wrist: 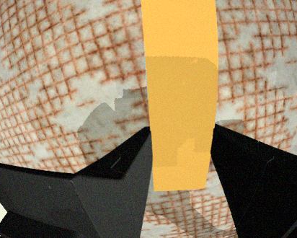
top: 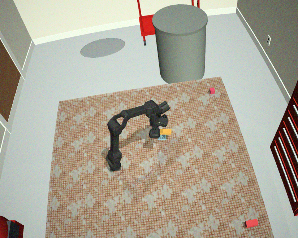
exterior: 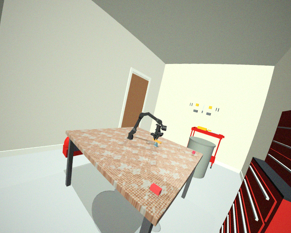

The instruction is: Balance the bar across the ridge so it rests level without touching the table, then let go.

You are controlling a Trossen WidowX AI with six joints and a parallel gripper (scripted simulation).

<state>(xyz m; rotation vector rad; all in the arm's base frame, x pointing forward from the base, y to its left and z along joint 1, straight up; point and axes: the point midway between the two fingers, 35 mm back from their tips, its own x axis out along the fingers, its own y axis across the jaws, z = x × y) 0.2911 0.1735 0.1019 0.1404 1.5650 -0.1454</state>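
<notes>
My gripper tip is 30 mm short of the bar and 10 mm to the left of it. Round my gripper tip: blue-grey wedge: 40 mm below, 30 mm ahead; red cube: 450 mm ahead, 330 mm to the left, 50 mm below.
</notes>
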